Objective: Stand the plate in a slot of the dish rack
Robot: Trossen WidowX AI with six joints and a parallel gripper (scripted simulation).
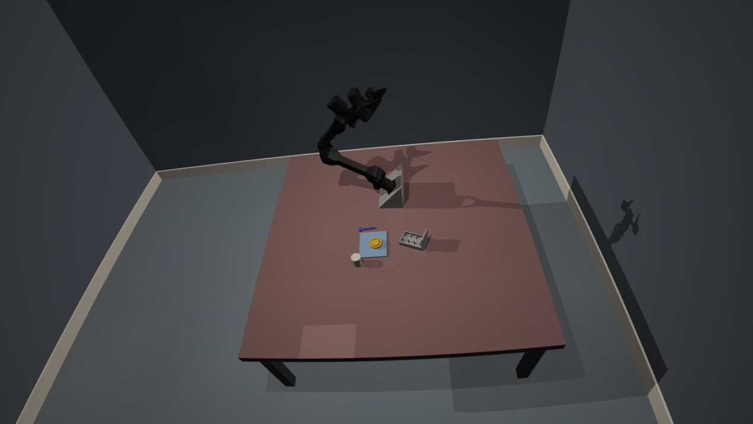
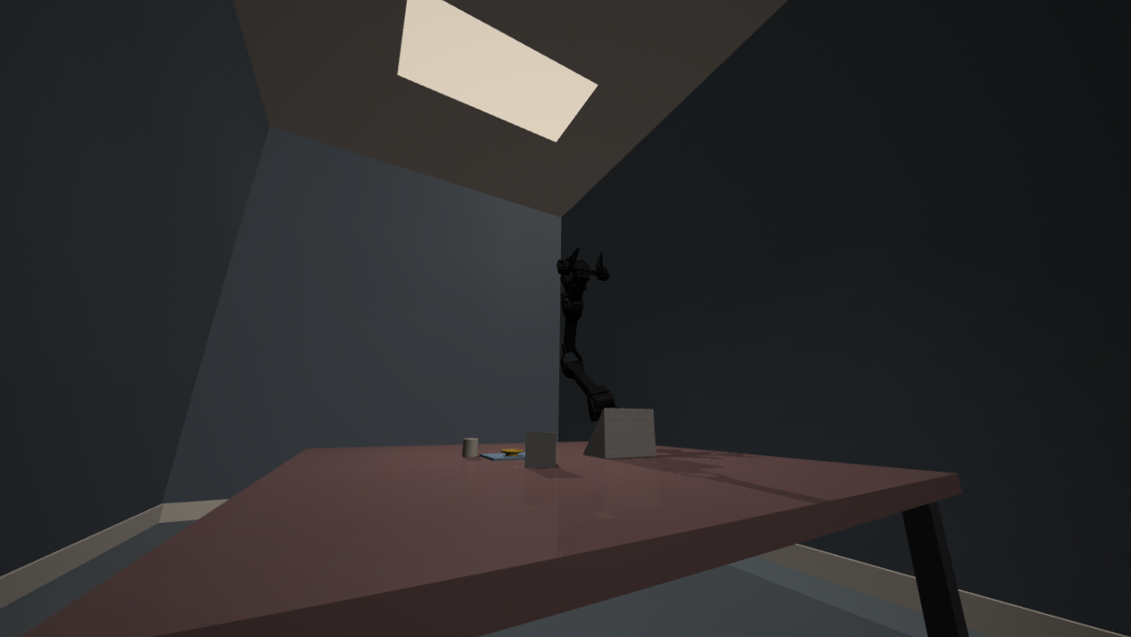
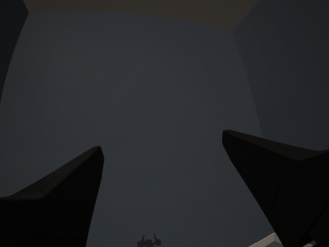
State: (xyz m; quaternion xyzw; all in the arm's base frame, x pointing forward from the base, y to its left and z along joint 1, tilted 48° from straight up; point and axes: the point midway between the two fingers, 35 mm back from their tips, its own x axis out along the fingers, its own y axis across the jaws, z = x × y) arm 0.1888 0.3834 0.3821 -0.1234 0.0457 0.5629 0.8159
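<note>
My gripper tip is now 650 mm above the yellow plate, 190 mm short of it and 130 mm to the left of it. Round my gripper tip: blue mat (670 mm below, 190 mm ahead, 150 mm to the right); then grey dish rack (650 mm below, 210 mm ahead, 40 mm to the left); then blue spoon (670 mm below, 180 mm to the right, 90 mm ahead).
</note>
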